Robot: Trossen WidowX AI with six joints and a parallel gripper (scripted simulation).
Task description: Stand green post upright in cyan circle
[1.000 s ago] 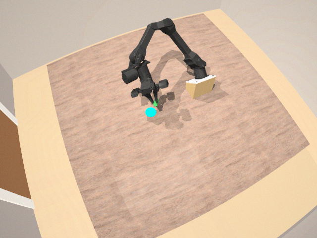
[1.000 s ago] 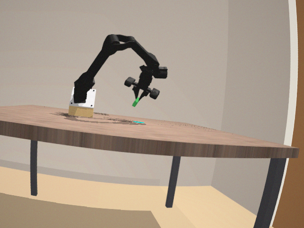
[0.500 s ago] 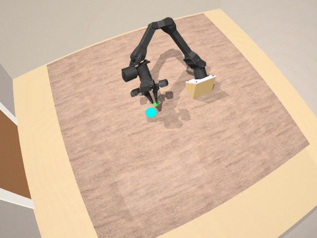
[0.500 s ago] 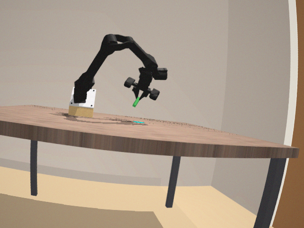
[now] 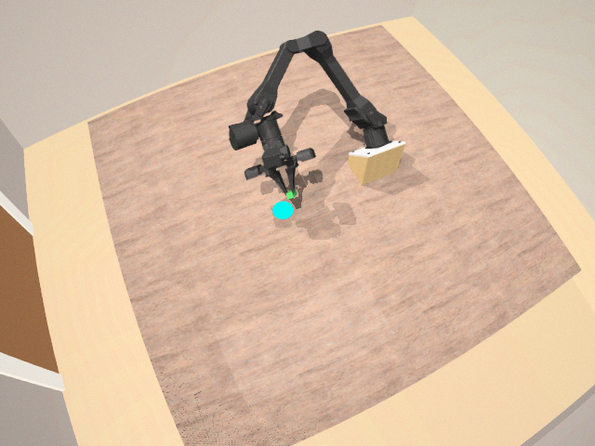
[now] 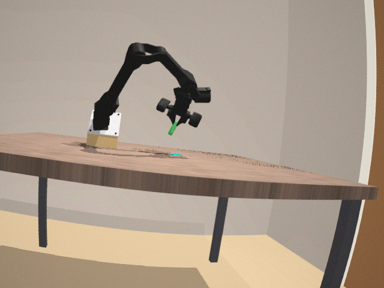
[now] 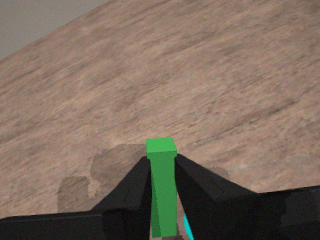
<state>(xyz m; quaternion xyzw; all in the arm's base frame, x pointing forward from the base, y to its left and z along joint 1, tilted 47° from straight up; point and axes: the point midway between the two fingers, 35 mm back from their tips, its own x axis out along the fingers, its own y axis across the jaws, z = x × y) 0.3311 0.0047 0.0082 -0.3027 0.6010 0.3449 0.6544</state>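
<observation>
The cyan circle is 1 cm ahead of my gripper tip, 3 cm to the right of it and 13 cm below it. From my gripper tip the other things lie so: green post 1 cm behind, 1 cm to the right, 2 cm below.
</observation>
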